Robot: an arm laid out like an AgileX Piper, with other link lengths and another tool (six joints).
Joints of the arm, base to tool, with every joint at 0 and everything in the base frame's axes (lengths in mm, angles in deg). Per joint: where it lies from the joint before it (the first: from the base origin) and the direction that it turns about. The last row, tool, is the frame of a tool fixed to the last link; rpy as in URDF.
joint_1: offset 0.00 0.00 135.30 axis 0 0 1
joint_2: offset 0.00 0.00 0.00 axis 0 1 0
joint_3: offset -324.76 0.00 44.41 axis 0 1 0
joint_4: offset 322.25 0.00 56.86 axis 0.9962 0 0.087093
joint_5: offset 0.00 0.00 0.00 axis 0 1 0
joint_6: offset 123.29 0.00 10.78 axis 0.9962 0 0.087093
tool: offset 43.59 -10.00 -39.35 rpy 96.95 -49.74 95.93
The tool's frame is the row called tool.
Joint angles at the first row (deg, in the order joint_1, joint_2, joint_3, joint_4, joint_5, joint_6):
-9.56 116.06 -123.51 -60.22 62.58 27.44
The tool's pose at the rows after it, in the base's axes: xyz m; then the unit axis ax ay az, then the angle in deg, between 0 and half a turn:
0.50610, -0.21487, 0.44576, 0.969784, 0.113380, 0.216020, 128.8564
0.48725, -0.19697, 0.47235, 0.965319, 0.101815, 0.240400, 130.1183
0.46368, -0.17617, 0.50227, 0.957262, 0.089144, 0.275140, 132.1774
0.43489, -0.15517, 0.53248, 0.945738, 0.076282, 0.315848, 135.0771
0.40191, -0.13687, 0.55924, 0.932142, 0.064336, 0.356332, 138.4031
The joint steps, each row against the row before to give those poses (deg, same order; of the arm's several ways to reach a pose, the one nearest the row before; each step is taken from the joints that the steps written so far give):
1.02 -2.79 0.21 0.93 1.67 -0.24
1.49 -3.64 0.16 1.48 1.92 -0.04
1.75 -4.35 0.08 2.09 1.85 0.26
1.72 -4.96 0.27 2.68 1.67 0.54
1.46 -5.42 0.95 2.86 1.30 0.86

